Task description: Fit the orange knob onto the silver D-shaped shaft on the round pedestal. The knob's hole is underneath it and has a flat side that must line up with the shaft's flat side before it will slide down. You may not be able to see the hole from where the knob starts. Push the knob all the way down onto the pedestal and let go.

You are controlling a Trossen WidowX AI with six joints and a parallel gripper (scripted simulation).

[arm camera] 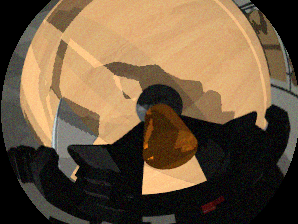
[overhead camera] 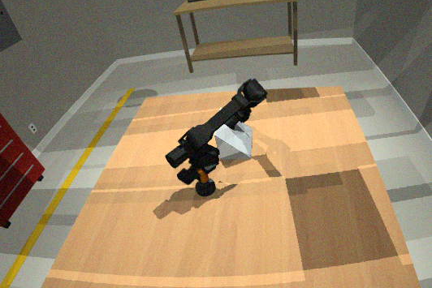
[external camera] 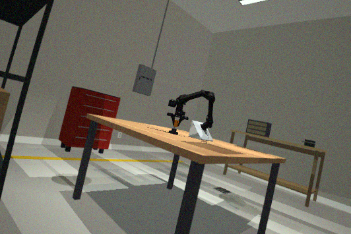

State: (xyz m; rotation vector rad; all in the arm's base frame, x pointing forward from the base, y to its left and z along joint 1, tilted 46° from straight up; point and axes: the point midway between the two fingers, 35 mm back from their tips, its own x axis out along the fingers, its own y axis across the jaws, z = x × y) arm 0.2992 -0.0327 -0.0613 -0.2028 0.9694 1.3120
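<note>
The orange knob lies 3 cm above my gripper tip. Also, from my gripper tip: dark round pedestal 4 cm below.
</note>
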